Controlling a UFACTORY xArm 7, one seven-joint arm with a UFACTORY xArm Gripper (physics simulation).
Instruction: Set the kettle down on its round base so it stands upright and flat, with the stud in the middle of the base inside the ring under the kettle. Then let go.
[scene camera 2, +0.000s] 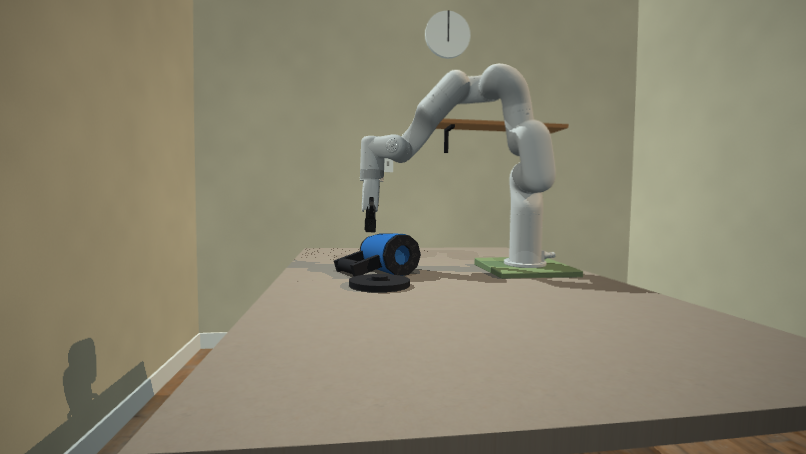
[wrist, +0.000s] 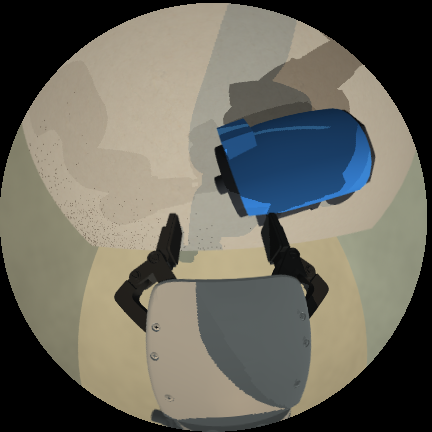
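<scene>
The blue kettle lies on its side on the table, its dark underside with the ring facing the scene camera. Its black handle points left in the scene view and is mostly hidden under the body in the wrist view. The round black base lies flat in front of the kettle, its low stud on top; in the wrist view the base is almost wholly hidden by the kettle. My gripper is open and empty, pointing down above the table. In the wrist view the right finger overlaps the kettle's lid-end edge.
The table carries all of this. My arm stands on a green plate at the right. A wooden shelf and a round clock are on the back wall. The table's far left edge lies near the kettle's handle.
</scene>
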